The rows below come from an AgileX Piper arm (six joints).
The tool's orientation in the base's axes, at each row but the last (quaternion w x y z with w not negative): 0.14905 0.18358 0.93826 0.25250; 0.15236 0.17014 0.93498 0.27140; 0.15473 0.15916 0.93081 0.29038; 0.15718 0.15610 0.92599 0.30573; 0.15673 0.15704 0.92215 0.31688; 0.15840 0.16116 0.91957 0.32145; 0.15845 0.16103 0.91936 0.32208; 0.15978 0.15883 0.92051 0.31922
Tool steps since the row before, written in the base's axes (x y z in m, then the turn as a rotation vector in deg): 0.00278 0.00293 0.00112 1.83 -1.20 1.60; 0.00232 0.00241 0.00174 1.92 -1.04 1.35; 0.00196 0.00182 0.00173 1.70 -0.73 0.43; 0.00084 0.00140 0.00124 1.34 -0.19 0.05; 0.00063 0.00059 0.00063 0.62 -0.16 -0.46; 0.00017 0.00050 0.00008 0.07 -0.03 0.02; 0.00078 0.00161 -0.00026 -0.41 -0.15 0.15; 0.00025 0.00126 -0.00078 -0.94 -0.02 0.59
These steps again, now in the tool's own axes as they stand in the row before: -0.00145 0.00370 0.00134 -2.43 0.37 -1.15; -0.00145 0.00343 0.00057 -2.40 0.38 -0.84; -0.00140 0.00285 0.00028 -1.90 0.03 -0.05; -0.00046 0.00200 0.00010 -1.29 0.14 0.38; -0.00046 0.00096 0.00009 -0.53 -0.29 0.50; 0.00003 0.00046 0.00028 -0.08 0.00 0.00; -0.00001 0.00118 0.00137 0.28 -0.09 -0.35; 0.00042 0.00049 0.00136 0.72 0.18 -0.82
